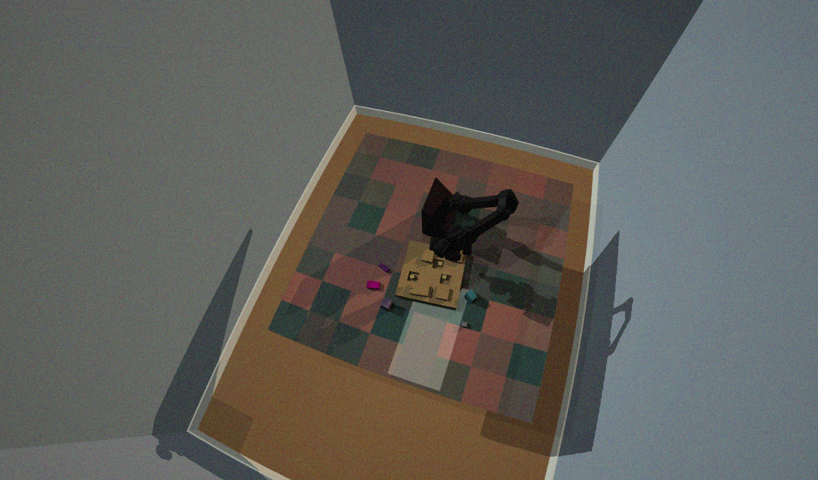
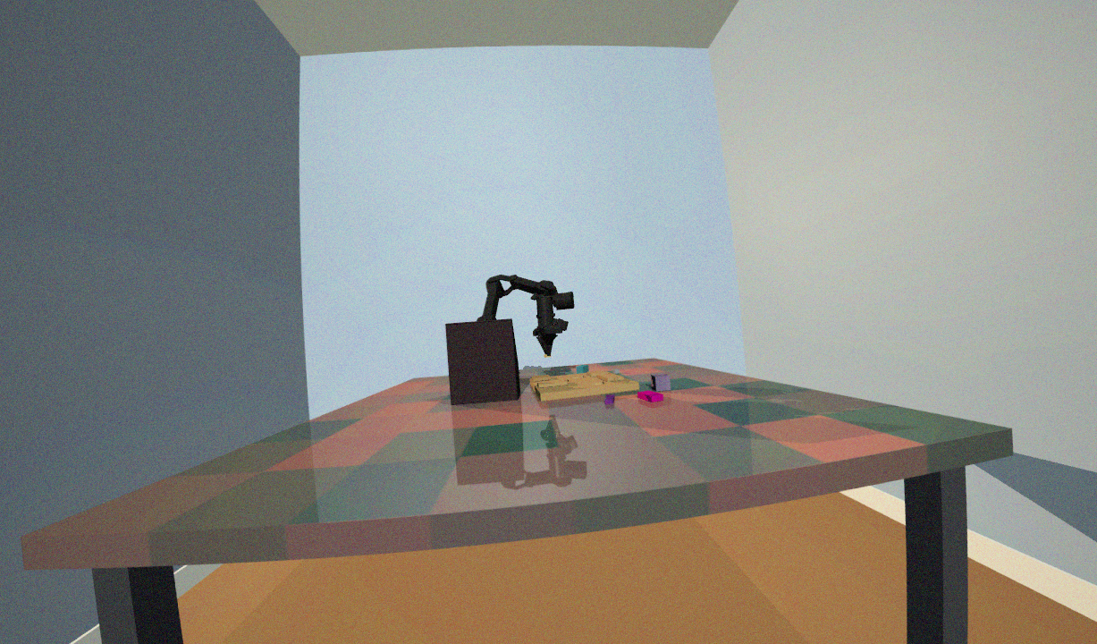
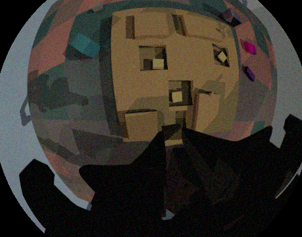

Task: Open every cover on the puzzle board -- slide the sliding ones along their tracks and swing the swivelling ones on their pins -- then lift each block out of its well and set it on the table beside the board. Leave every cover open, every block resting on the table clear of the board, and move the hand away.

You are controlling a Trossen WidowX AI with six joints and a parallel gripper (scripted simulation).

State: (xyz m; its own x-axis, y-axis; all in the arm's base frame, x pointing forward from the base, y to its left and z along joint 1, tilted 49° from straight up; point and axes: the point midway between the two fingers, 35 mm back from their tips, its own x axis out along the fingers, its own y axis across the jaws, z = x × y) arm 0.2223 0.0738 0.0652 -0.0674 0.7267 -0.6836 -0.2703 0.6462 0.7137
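Now: the tan puzzle board 9 cm below my gripper tip, 9 cm ahead of it and 3 cm to the right of it. Also, from my gripper tip: teal block 17 cm to the left, 13 cm ahead, 9 cm below; then lavender block 32 cm ahead, 18 cm to the right, 9 cm below; then small grey block 27 cm ahead, 19 cm to the left, 10 cm below.
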